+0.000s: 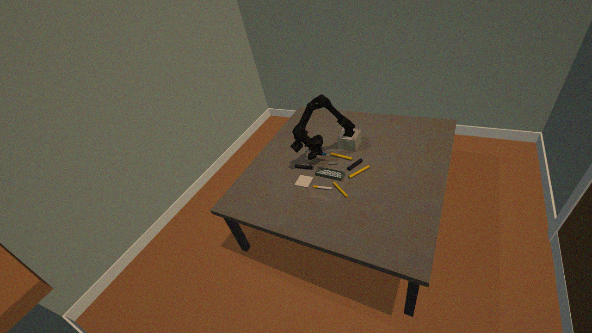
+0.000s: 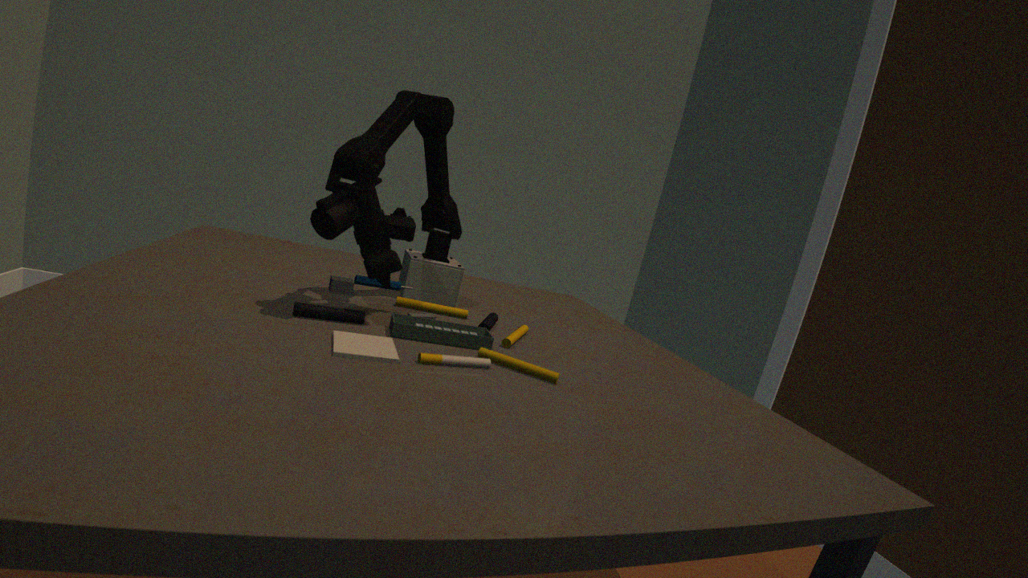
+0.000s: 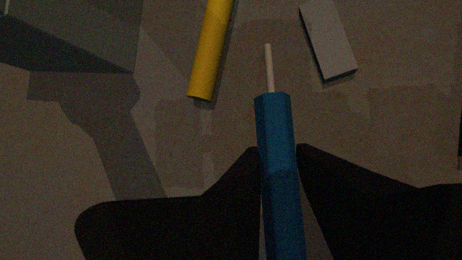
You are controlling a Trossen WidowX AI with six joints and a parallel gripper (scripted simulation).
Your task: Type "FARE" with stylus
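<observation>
My gripper tip is 250 mm short of the white-and-yellow stick, 110 mm to the right of it and 50 mm above it. From my gripper tip the other things lie so: white card (230 mm ahead, 20 mm to the right, 50 mm below); then blue stylus (10 mm to the left).
</observation>
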